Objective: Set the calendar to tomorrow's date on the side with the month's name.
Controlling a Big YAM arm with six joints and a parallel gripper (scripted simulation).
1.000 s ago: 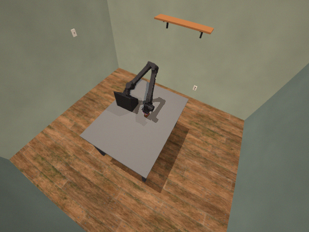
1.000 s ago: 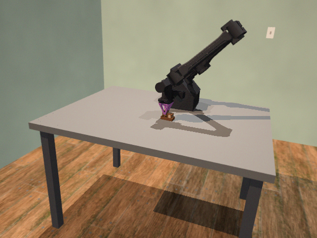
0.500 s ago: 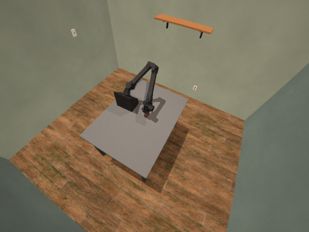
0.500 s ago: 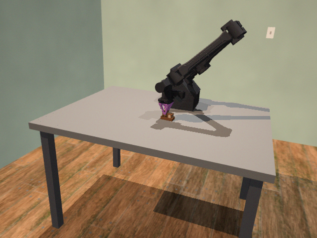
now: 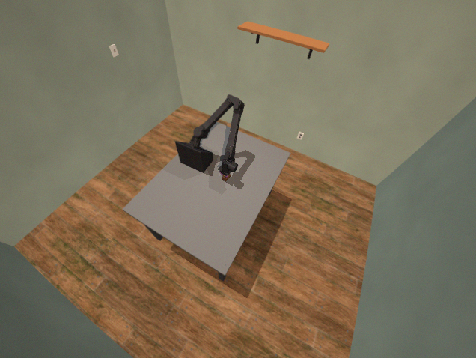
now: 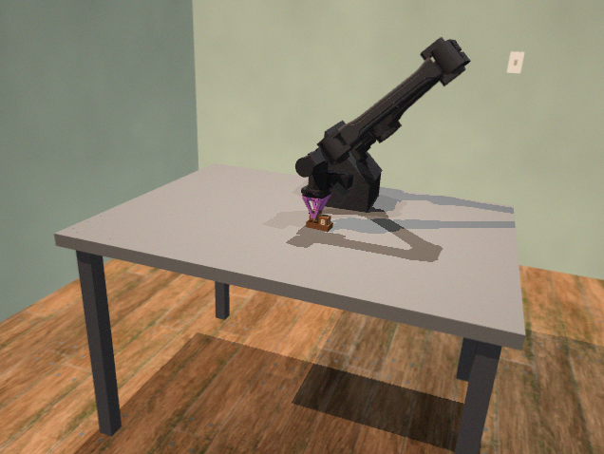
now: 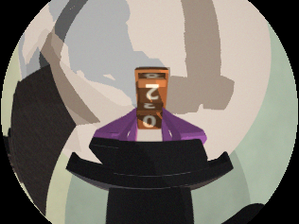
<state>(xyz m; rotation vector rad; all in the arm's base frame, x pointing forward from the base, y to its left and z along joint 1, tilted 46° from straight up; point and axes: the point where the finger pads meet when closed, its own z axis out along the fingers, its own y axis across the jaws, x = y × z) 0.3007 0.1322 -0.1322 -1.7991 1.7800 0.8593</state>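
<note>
Right now the small brown calendar tray is 3 cm below my hand and 2 cm to the left of it.
</note>
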